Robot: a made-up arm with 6 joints.
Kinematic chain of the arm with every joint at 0, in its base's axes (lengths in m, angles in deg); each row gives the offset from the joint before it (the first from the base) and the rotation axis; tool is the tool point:
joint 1: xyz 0 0 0.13 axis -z
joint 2: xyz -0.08 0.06 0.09 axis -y
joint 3: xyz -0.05 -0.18 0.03 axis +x
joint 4: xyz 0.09 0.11 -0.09 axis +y
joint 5: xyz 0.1 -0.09 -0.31 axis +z
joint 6: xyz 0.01 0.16 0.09 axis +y
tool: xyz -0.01 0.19 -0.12
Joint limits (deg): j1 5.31..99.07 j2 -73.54..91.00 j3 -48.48..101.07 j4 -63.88..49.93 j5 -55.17..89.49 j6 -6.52..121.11
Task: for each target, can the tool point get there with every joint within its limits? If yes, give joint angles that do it. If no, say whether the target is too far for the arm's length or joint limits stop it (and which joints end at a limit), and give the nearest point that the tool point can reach.
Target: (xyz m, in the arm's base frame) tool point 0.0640 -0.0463 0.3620
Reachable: no: joint limits stop it (at a limit: joint 1, joint 2, joint 4, joint 6) | nearest point 0.0983 -0.0502 0.4447 | short by 0.090 m
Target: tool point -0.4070 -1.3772 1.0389
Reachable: no: too far | nearest point -0.1582 -0.5354 0.5264 | short by 1.016 m
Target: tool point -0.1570 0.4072 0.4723
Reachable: yes | joints 34.80 75.67 86.60 -47.15 16.97 59.16
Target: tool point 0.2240 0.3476 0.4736
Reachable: yes | joints 24.94 -31.00 77.96 36.25 -17.76 14.71
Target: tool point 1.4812 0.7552 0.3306
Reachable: no: too far | nearest point 0.5020 0.3585 0.2835 | short by 1.058 m
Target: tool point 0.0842 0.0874 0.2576
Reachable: no: joint limits stop it (at a limit: joint 1, joint 2, joint 5, joint 6) | nearest point 0.1585 0.1585 0.2560 | short by 0.103 m
